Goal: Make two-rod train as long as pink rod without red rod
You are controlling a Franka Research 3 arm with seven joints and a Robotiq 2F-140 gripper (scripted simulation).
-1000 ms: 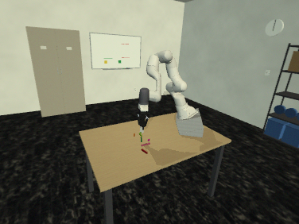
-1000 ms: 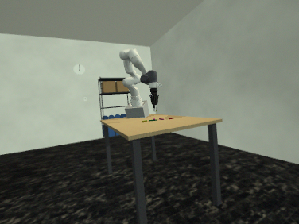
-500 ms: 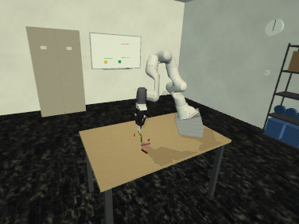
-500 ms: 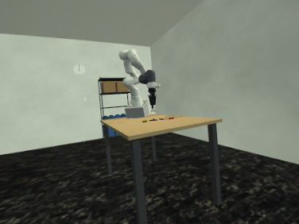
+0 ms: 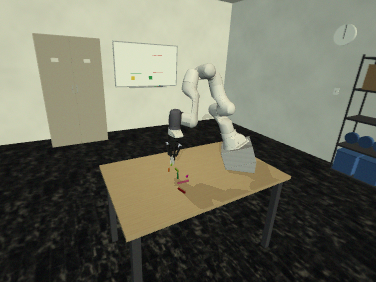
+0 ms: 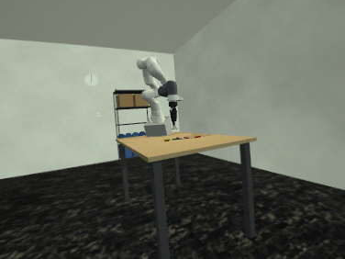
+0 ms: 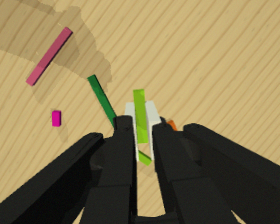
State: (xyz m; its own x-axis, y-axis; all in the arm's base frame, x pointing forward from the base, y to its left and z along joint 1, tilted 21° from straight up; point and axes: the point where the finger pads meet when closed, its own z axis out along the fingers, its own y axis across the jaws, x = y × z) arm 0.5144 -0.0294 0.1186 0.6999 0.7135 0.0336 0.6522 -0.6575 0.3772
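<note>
The orange rod lies 120 mm below my hand, 80 mm to the right of it and 10 mm behind it. From my hand the other things lie so: pink rod: 120 mm to the left, 120 mm below, 30 mm behind; then green rod: 120 mm below, 30 mm to the left, 30 mm behind; then magenta rod: 120 mm below, 90 mm behind, 70 mm to the left.
</note>
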